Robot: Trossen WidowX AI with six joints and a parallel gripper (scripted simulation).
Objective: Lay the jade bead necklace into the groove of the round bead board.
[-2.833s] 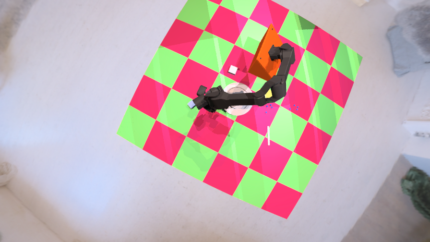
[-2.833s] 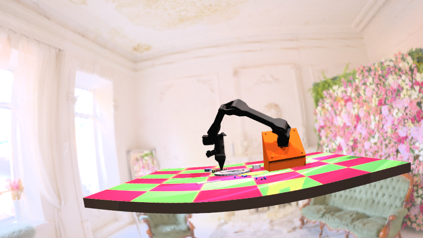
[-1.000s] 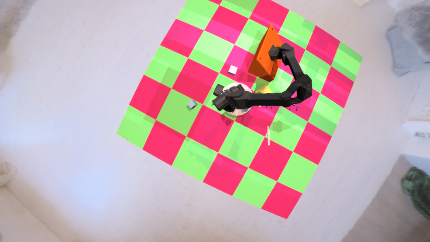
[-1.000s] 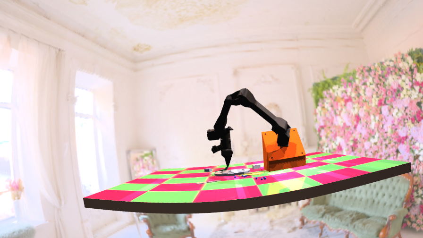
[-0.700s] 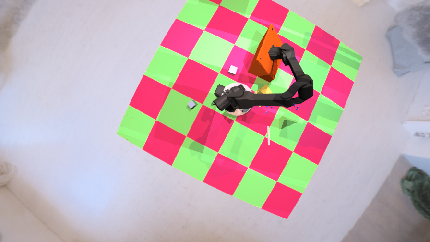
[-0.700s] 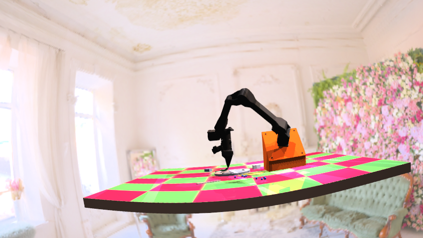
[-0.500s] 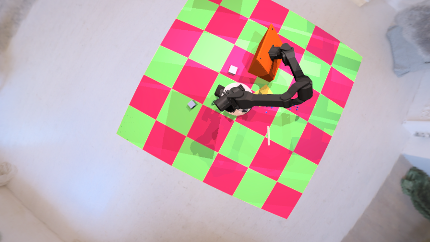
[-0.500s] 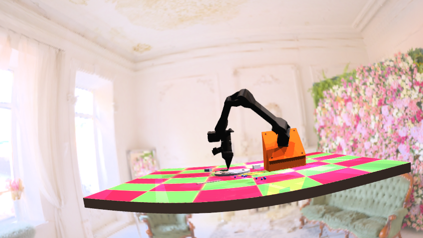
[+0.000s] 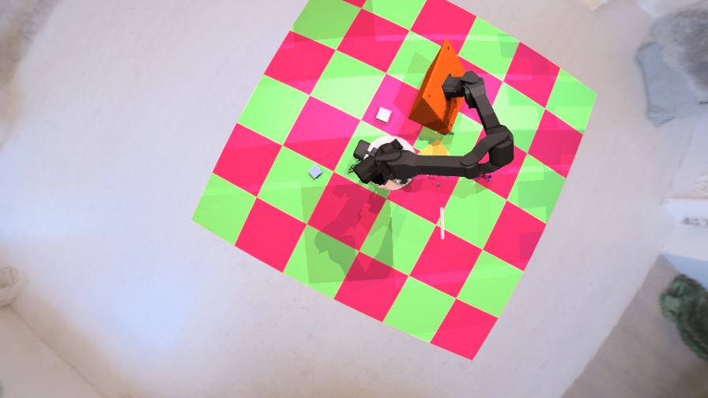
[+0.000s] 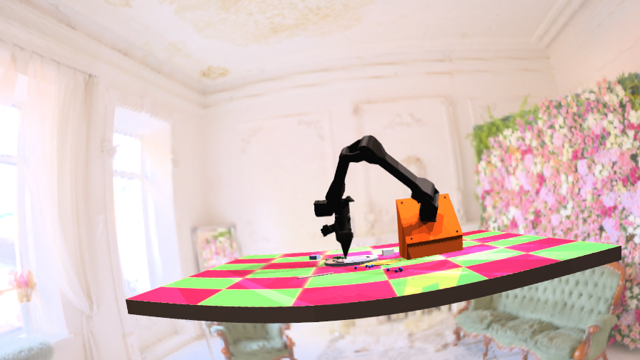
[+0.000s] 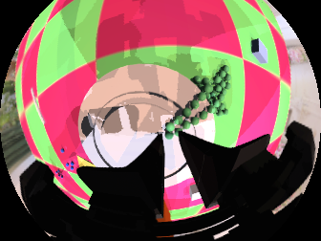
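The round bead board is 2 cm behind my gripper tip, 3 cm to the left of it and 1 cm below it. The rest, counted from my gripper tip: pale blue cube: 15 cm ahead, 18 cm to the right, 1 cm below; then white cube: 16 cm behind, 8 cm to the right, 1 cm below; then yellow patch: 13 cm behind, 16 cm to the left, 2 cm below.
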